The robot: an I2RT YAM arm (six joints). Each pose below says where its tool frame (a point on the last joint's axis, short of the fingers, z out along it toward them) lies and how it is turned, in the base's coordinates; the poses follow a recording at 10 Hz.
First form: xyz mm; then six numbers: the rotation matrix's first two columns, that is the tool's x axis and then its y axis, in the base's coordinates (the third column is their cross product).
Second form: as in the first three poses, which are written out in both.
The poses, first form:
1: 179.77, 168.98, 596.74, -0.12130, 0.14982, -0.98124, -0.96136, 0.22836, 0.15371
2: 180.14, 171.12, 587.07, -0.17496, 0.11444, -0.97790, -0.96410, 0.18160, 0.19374
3: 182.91, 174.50, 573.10, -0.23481, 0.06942, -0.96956, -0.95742, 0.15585, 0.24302
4: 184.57, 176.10, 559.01, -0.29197, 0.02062, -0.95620, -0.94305, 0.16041, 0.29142
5: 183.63, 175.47, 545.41, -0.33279, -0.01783, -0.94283, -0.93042, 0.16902, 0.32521
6: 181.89, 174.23, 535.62, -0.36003, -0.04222, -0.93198, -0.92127, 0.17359, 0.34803
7: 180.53, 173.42, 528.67, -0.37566, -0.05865, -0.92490, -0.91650, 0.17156, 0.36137
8: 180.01, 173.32, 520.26, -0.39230, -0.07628, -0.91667, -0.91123, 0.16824, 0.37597
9: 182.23, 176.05, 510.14, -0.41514, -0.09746, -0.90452, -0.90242, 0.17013, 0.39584
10: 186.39, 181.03, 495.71, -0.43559, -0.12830, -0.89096, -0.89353, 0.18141, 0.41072
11: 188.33, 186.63, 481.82, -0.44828, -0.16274, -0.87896, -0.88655, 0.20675, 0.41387
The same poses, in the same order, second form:
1: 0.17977, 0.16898, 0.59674, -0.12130, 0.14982, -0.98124, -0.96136, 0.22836, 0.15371
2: 0.18014, 0.17112, 0.58707, -0.17496, 0.11444, -0.97790, -0.96410, 0.18160, 0.19374
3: 0.18291, 0.17450, 0.57310, -0.23481, 0.06942, -0.96956, -0.95742, 0.15585, 0.24302
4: 0.18457, 0.17610, 0.55901, -0.29197, 0.02062, -0.95620, -0.94305, 0.16041, 0.29142
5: 0.18363, 0.17547, 0.54541, -0.33279, -0.01783, -0.94283, -0.93042, 0.16902, 0.32521
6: 0.18189, 0.17423, 0.53562, -0.36003, -0.04222, -0.93198, -0.92127, 0.17359, 0.34803
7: 0.18053, 0.17342, 0.52867, -0.37566, -0.05865, -0.92490, -0.91650, 0.17156, 0.36137
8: 0.18001, 0.17332, 0.52026, -0.39230, -0.07628, -0.91667, -0.91123, 0.16824, 0.37597
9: 0.18223, 0.17605, 0.51014, -0.41514, -0.09746, -0.90452, -0.90242, 0.17013, 0.39584
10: 0.18639, 0.18103, 0.49571, -0.43559, -0.12830, -0.89096, -0.89353, 0.18141, 0.41072
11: 0.18833, 0.18663, 0.48182, -0.44828, -0.16274, -0.87896, -0.88655, 0.20675, 0.41387
